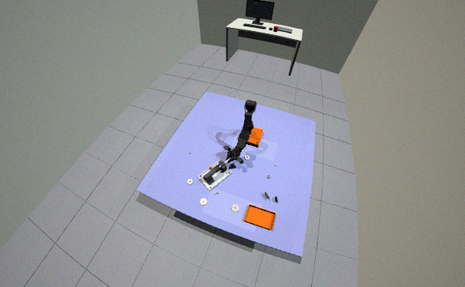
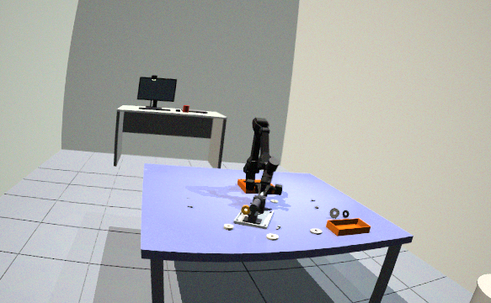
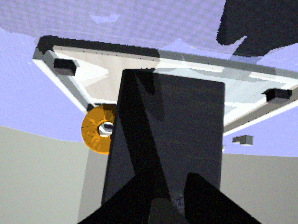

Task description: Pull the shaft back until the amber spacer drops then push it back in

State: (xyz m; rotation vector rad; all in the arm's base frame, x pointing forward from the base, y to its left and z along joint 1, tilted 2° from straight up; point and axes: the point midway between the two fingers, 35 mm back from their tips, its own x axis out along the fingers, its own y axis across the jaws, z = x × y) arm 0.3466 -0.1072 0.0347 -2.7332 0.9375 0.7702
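Right now my gripper tip is 40 mm short of the thin grey shaft, 30 mm to the left of it and 20 mm below it. The rest, counted from my gripper tip: orange tray 360 mm ahead, 310 mm to the left, 50 mm below.
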